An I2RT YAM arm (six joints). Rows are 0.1 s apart.
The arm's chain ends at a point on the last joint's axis. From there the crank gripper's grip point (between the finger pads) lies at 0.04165 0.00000 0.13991 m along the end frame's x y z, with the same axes.
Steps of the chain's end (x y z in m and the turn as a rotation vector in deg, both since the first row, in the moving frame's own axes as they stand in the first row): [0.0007 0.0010 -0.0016 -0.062 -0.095 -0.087]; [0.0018 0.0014 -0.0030 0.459 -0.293 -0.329]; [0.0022 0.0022 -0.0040 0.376 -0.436 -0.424]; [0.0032 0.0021 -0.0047 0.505 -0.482 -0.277]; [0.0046 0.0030 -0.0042 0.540 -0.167 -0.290]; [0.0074 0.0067 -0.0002 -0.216 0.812 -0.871]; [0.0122 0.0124 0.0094 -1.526 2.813 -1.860]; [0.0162 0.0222 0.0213 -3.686 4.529 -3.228]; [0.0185 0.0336 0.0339 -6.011 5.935 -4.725]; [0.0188 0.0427 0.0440 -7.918 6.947 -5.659]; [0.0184 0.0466 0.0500 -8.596 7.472 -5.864]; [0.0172 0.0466 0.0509 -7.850 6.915 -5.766]
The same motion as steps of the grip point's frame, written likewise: [0.0005 0.0011 -0.0015 -0.062 -0.095 -0.087]; [0.0011 0.0000 -0.0028 0.459 -0.293 -0.329]; [0.0011 0.0010 -0.0037 0.376 -0.436 -0.424]; [0.0020 0.0007 -0.0044 0.505 -0.482 -0.277]; [0.0042 0.0015 -0.0041 0.540 -0.167 -0.290]; [0.0094 0.0066 -0.0008 -0.216 0.812 -0.871]; [0.0191 0.0146 0.0072 -1.526 2.813 -1.860]; [0.0273 0.0284 0.0174 -3.686 4.529 -3.228]; [0.0332 0.0440 0.0283 -6.011 5.935 -4.725]; [0.0361 0.0566 0.0369 -7.918 6.947 -5.659]; [0.0370 0.0619 0.0422 -8.596 7.472 -5.864]; [0.0344 0.0603 0.0439 -7.850 6.915 -5.766]
